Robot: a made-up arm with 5 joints.
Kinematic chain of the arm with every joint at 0, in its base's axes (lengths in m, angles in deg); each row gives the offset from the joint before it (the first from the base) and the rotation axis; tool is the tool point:
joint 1: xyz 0 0 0.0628 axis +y
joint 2: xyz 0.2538 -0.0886 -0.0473 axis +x
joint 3: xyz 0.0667 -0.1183 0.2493 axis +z
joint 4: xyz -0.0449 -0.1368 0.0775 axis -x
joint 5: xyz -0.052 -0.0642 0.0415 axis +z
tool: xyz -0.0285 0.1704 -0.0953
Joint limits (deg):
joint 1: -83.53..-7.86
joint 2: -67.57..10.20
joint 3: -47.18..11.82
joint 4: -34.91..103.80
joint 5: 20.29..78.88
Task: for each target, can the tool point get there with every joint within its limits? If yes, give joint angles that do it. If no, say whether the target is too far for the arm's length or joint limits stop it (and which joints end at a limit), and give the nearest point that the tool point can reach.
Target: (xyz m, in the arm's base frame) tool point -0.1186 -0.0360 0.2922
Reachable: yes | joints -33.43 -37.31 -34.81 86.20 39.29
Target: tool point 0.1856 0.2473 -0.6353
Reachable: no: joint limits stop it (at a limit: joint 1, joint 2, joint 3, joint 5) | nearest point -0.1289 0.1647 0.0586 | short by 0.766 m
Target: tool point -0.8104 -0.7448 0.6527
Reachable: no: too far | nearest point -0.3301 -0.3739 0.3031 | short by 0.700 m
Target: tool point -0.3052 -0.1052 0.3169
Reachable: yes | joints -63.89 -45.97 5.33 75.90 49.30
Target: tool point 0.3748 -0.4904 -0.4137
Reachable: no: joint limits stop it (at a limit: joint 1, joint 2, joint 3, joint 5) | nearest point 0.1571 -0.4420 0.2082 | short by 0.661 m
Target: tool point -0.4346 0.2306 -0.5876
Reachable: no: joint limits stop it (at a limit: joint 1, joint 5) | nearest point -0.2514 0.1456 0.0689 | short by 0.687 m
